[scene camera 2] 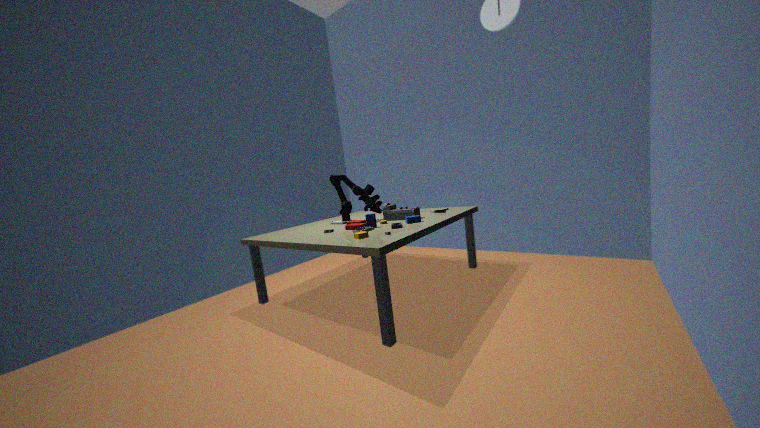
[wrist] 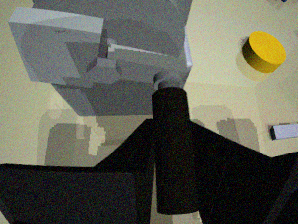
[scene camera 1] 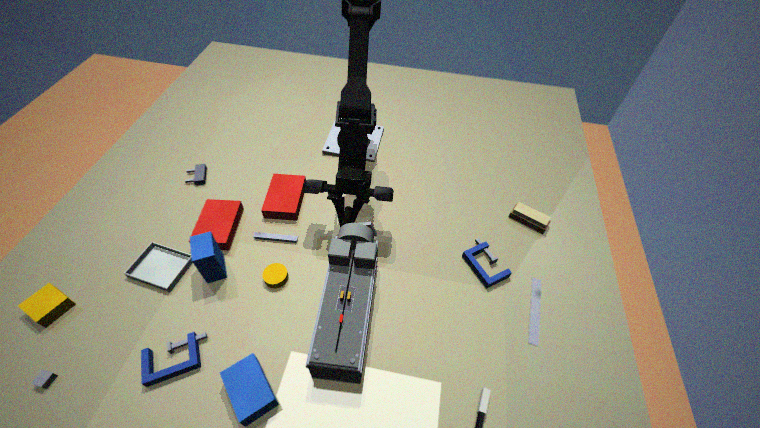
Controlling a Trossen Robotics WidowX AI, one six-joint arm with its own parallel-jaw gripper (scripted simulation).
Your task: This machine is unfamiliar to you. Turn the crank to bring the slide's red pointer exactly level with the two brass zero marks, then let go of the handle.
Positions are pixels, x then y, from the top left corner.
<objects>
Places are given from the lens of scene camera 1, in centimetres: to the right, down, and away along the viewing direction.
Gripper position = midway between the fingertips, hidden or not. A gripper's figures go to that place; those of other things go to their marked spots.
gripper point(scene camera 1: 346, 230): -7, 4, 82
blue block point(scene camera 1: 207, 256): -33, 8, 73
</objects>
